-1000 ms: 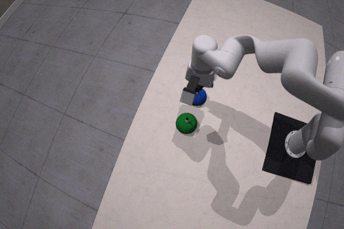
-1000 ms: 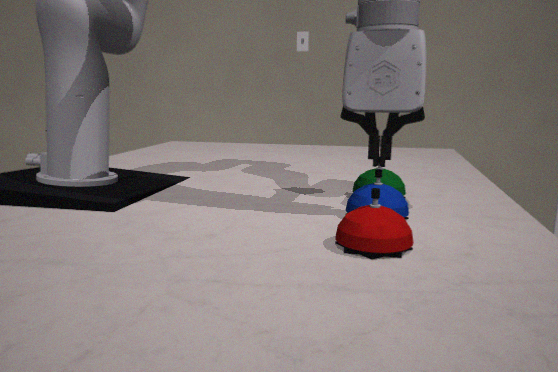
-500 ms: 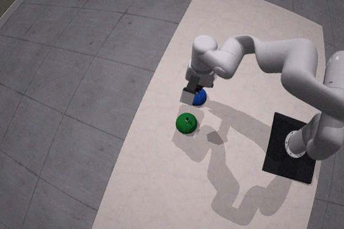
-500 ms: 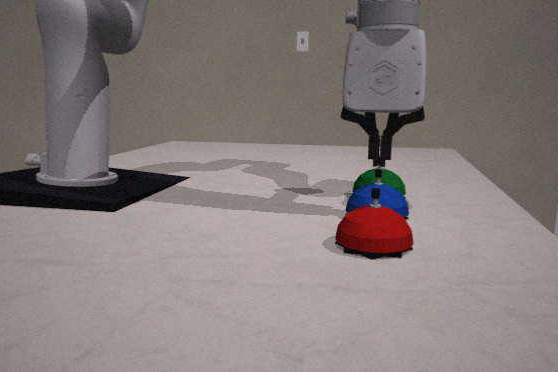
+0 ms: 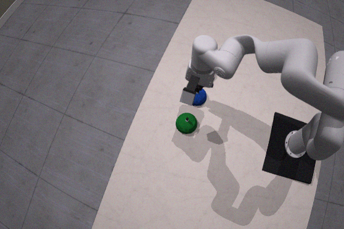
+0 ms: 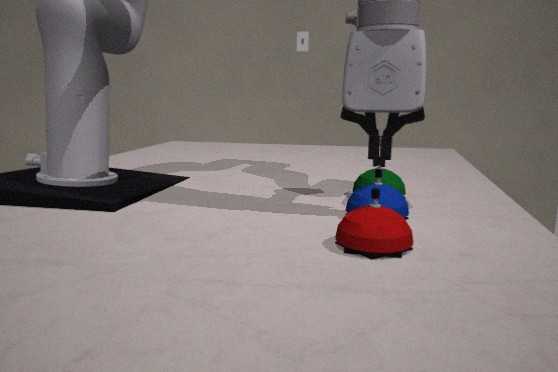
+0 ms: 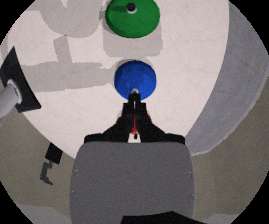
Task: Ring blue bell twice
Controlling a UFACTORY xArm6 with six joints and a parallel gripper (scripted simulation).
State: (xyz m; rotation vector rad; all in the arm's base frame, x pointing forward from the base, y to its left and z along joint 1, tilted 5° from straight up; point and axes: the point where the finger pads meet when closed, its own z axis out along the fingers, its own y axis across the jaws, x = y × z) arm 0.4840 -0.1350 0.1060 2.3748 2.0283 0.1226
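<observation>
Right now my hand is 5 cm above the blue bell. Also, from my hand: red bell: 12 cm to the right, 5 cm below, 2 cm behind; green bell: 12 cm to the left, 5 cm below, 2 cm ahead.
</observation>
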